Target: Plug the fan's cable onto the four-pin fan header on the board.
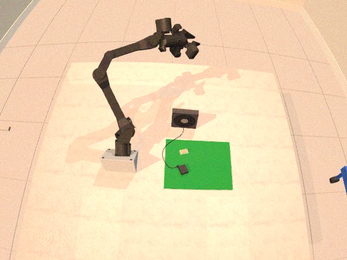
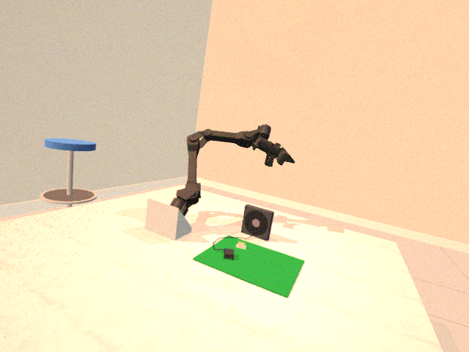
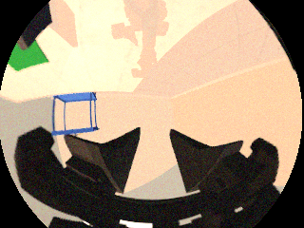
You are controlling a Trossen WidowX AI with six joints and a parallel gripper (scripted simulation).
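Right now my gripper tip is 510 mm to the left of the dark plug, 300 mm above it and 90 mm past it. From my gripper tip the other things lie so: pale four-pin header: 420 mm to the right, 310 mm below, 80 mm behind; green board: 490 mm to the right, 320 mm below, 20 mm behind; dark square fan: 280 mm to the right, 250 mm below, 70 mm behind.
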